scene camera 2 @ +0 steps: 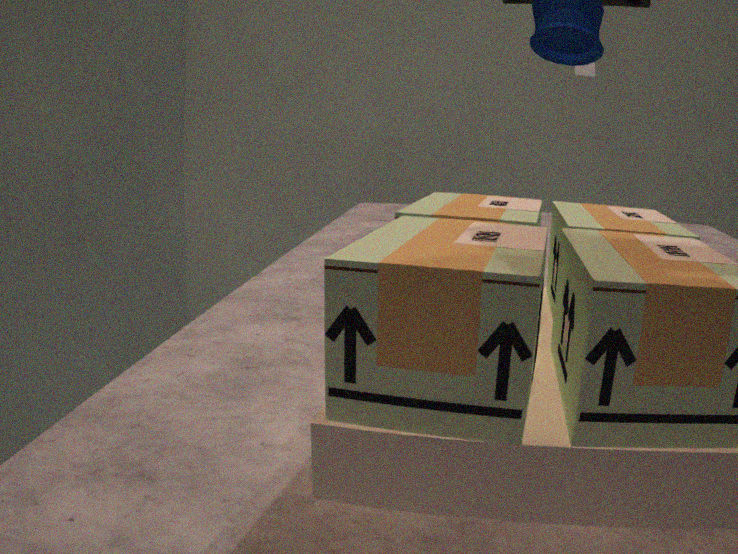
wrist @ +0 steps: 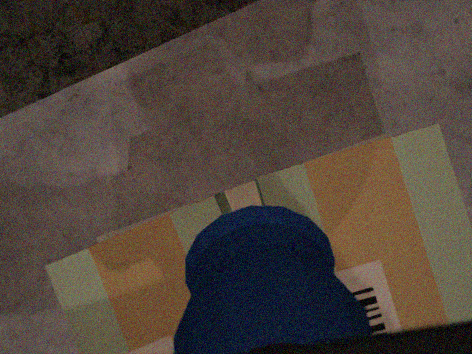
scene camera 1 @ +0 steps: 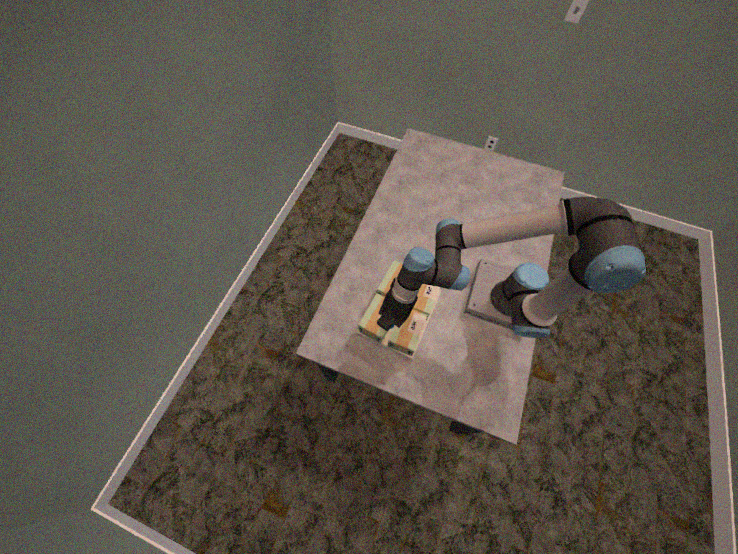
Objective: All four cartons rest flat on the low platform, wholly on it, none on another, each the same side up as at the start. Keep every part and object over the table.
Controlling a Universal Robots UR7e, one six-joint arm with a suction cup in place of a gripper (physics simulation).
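Seen in the pictures: end effector, tool point: (scene camera 2: pixel 566 46) (wrist: pixel 260 272); arm's base, origin of the base link: (scene camera 1: pixel 508 299).
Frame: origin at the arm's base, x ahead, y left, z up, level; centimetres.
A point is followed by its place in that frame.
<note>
Four green cartons with orange tape sit on the low platform (scene camera 2: pixel 518 480) {x 35.6, y 43.2, z -3.3 cm} (wrist: pixel 242 195) {x 34.6, y 42.3, z -1.2 cm} in two rows of two, none on another. The front left carton (scene camera 1: pixel 370 320) {x 42.8, y 39.7, z 7.3 cm} (scene camera 2: pixel 432 316) {x 40.6, y 43.4, z 5.0 cm} (wrist: pixel 360 200) {x 40.8, y 40.6, z 7.3 cm} and front right carton (scene camera 1: pixel 405 338) {x 28.3, y 39.0, z 7.2 cm} (scene camera 2: pixel 685 333) {x 28.3, y 42.2, z 5.0 cm} (wrist: pixel 145 270) {x 28.7, y 39.8, z 7.3 cm} have arrows pointing up. The back left carton (scene camera 1: pixel 390 276) {x 45.5, y 19.8, z 7.2 cm} (scene camera 2: pixel 467 205) {x 43.2, y 21.0, z 7.3 cm} and back right carton (scene camera 1: pixel 426 301) {x 28.3, y 22.0, z 7.3 cm} (scene camera 2: pixel 625 217) {x 30.2, y 19.9, z 7.3 cm} lie behind them, their labels on top. Narrow gaps separate the left and right cartons. My gripper, a blue suction cup (scene camera 1: pixel 390 326) {x 35.0, y 40.8, z 17.9 cm} (scene camera 2: pixel 567 50) (wrist: pixel 260 250), is open and hangs bare above the front pair, touching none. The platform's far side is hidden.
The pale table (scene camera 1: pixel 470 184) {x 38.7, y -54.4, z -6.0 cm} (scene camera 2: pixel 196 369) {x 62.8, y 30.6, z -6.0 cm} (wrist: pixel 425 65) {x 53.4, y 49.4, z -6.0 cm} carries the platform and the robot's base plate (scene camera 1: pixel 485 292) {x 9.4, y 2.3, z 0.0 cm}, which is right of the cartons in scene camera 1. My arm reaches over the table from the right. The table's near and left edges are close to the cartons.
</note>
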